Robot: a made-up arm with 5 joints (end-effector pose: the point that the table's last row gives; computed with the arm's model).
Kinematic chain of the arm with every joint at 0, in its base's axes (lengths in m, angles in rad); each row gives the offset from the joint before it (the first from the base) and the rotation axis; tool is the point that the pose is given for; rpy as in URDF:
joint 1: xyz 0.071 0 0.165 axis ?
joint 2: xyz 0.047 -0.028 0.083 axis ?
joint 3: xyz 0.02 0 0.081 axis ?
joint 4: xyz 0.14 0 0.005 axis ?
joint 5: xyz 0.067 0.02 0 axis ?
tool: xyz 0 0 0 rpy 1.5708 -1.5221 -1.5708
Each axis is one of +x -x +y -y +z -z.
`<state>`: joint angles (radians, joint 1 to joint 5).
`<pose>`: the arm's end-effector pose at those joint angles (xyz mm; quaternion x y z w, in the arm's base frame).
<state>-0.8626 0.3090 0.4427 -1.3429 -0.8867</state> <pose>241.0 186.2 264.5 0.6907 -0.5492 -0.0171 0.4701</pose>
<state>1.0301 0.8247 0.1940 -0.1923 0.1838</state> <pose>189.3 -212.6 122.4 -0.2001 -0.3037 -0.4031 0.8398</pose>
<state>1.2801 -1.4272 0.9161 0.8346 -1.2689</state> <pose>107.2 -148.8 330.9 0.0109 -0.5839 -0.7819 0.2180</pose>
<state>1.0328 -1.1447 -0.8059 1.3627 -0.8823</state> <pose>54.2 12.5 465.0 -0.0449 -0.8805 -0.3924 0.2621</pose>
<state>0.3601 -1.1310 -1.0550 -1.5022 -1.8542</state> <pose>-81.5 48.9 377.2 -0.3416 0.3513 -0.7890 0.3707</pose>
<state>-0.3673 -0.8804 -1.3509 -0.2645 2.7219</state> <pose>-62.4 -59.9 462.8 0.8179 0.3632 0.4456 0.0225</pose>
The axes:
joint 1: -z
joint 2: +y
joint 3: +y
joint 4: +y
joint 5: -x

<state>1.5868 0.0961 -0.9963 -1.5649 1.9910</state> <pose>61.3 -105.4 481.4 0.8848 -0.1736 0.0765 0.4256</pose>
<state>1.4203 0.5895 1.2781 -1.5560 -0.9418</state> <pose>83.5 -135.9 148.3 -0.1256 -0.5753 -0.7549 0.2888</pose>
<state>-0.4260 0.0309 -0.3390 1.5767 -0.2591</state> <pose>275.8 84.2 311.6 0.0540 -0.1405 0.0584 0.9869</pose>
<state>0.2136 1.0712 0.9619 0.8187 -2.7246</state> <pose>74.7 -9.0 122.6 -0.5725 0.1714 -0.7994 0.0620</pose>
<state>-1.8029 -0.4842 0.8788 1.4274 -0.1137</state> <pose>46.2 139.6 214.9 -0.1042 0.0695 0.7256 0.6767</pose>
